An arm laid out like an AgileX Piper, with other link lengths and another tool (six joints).
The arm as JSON. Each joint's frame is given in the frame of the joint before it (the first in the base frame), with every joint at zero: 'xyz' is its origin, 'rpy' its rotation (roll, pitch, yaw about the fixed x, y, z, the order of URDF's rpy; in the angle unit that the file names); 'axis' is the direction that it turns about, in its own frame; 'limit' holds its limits. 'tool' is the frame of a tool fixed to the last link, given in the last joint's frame.
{
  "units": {
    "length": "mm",
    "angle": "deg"
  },
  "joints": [
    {
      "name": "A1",
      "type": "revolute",
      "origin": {
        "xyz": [
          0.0,
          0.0,
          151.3
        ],
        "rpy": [
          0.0,
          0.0,
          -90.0
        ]
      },
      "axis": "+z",
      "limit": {
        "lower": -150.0,
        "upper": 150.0
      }
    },
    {
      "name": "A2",
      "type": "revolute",
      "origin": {
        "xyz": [
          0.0,
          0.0,
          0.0
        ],
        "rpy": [
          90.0,
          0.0,
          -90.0
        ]
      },
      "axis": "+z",
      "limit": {
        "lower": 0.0,
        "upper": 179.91
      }
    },
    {
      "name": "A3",
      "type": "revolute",
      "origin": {
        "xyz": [
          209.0,
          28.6,
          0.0
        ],
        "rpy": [
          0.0,
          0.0,
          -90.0
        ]
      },
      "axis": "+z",
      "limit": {
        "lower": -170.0,
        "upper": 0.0
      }
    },
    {
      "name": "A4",
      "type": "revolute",
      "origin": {
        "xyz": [
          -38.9,
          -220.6,
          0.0
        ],
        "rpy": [
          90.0,
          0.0,
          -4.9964
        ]
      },
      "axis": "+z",
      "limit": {
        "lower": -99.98,
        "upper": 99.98
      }
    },
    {
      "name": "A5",
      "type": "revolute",
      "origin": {
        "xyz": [
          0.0,
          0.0,
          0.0
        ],
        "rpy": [
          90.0,
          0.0,
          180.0
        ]
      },
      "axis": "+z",
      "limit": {
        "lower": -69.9,
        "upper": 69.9
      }
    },
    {
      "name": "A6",
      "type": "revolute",
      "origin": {
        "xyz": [
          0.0,
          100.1,
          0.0
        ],
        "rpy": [
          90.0,
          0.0,
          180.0
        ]
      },
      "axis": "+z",
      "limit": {
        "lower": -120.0,
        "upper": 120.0
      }
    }
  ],
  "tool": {
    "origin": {
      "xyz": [
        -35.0,
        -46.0,
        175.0
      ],
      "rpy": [
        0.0,
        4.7,
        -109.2
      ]
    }
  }
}
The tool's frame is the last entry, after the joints.
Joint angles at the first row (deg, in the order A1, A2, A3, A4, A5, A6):
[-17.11, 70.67, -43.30, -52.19, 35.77, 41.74]
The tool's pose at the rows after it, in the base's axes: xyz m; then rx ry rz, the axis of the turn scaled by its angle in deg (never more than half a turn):
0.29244 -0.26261 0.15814 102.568 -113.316 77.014
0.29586 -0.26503 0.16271 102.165 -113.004 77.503
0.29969 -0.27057 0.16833 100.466 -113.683 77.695
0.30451 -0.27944 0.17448 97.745 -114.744 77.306
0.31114 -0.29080 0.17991 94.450 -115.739 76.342
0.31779 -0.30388 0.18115 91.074 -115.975 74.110
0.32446 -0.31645 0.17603 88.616 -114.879 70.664
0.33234 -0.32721 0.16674 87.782 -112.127 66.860
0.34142 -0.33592 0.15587 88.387 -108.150 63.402
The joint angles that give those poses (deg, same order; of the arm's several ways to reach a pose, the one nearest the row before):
[-17.11, 70.88, -43.65, -52.48, 35.60, 41.62]
[-17.11, 71.73, -45.02, -52.77, 35.95, 41.58]
[-17.11, 73.70, -47.74, -53.01, 37.11, 42.29]
[-17.11, 77.07, -52.06, -53.20, 39.24, 43.23]
[-17.11, 81.86, -57.88, -53.40, 42.11, 44.12]
[-17.10, 87.98, -64.72, -53.62, 45.85, 44.49]
[-17.08, 94.90, -71.69, -53.90, 49.83, 43.91]
[-17.06, 101.80, -78.09, -54.44, 53.28, 42.18]
[-17.04, 108.03, -83.47, -55.34, 55.79, 39.67]

